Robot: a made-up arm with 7 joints.
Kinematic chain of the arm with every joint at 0, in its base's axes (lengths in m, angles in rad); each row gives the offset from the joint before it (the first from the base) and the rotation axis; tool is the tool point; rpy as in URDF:
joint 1: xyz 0 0 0.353 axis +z
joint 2: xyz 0 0 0 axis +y
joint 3: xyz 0 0 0.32 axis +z
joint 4: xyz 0.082 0 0 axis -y
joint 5: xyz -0.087 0 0.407 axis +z
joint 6: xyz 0 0 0 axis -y
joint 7: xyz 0.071 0 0 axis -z
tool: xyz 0 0 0 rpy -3.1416 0 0
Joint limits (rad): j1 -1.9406..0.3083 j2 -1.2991..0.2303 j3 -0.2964..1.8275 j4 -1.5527..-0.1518 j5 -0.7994..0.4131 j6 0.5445..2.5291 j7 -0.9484..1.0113
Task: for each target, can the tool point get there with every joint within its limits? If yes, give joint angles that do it. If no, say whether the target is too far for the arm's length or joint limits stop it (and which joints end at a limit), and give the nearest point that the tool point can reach.
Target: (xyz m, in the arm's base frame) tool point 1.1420 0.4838 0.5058
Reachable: no: too far | nearest point 0.6612 0.3709 0.4683 | short by 0.495 m
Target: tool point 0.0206 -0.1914 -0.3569
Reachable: no: joint limits stop it (at a limit: joint 1, joint 2, joint 3, joint 4, joint 5, joint 6) | nearest point 0.6082 0.1807 0.2983 | short by 0.956 m
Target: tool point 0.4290 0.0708 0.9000
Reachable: yes | joints -1.4654 -0.5729 1.0389 -1.3146 -0.3416 0.7702 0.3115
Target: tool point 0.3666 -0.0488 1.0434
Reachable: yes | joints -1.7282 -0.3547 1.0143 -0.9860 -0.1439 1.4745 -0.2186
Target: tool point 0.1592 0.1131 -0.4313
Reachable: no: joint limits stop it (at a limit: joint 2, joint 3, joint 4, joint 5, joint 6) | nearest point 0.5172 0.3674 0.2983 | short by 0.852 m
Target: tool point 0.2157 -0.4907 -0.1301
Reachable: no: joint limits stop it (at a limit: joint 2, joint 4, joint 6) | nearest point 0.2383 -0.5422 0.5780 | short by 0.710 m
